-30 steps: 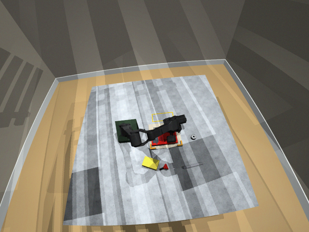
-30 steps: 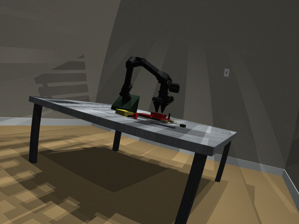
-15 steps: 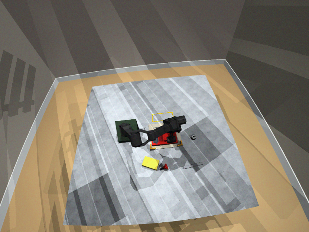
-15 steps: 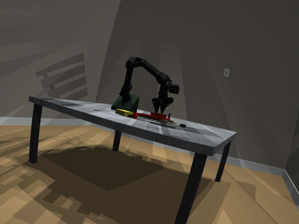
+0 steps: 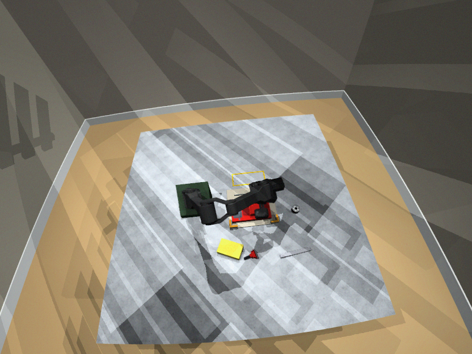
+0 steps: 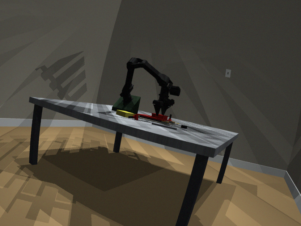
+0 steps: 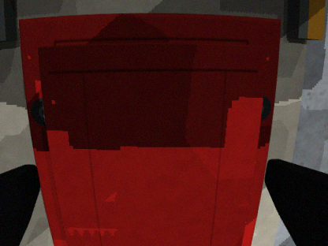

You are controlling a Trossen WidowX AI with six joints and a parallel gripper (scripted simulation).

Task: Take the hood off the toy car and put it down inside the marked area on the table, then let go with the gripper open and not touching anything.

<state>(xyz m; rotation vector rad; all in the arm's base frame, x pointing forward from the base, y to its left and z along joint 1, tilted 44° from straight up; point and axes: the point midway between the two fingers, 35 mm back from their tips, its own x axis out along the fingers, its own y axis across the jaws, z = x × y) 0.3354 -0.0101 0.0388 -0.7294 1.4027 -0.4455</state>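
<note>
My gripper tip is now right at the red hood. The rest, counted from my gripper tip: yellow block (13 cm behind, 21 cm to the right, 3 cm below); grey bar (17 cm ahead, 22 cm to the right, 4 cm below); wheel (19 cm ahead, 1 cm to the left, 3 cm below).
</note>
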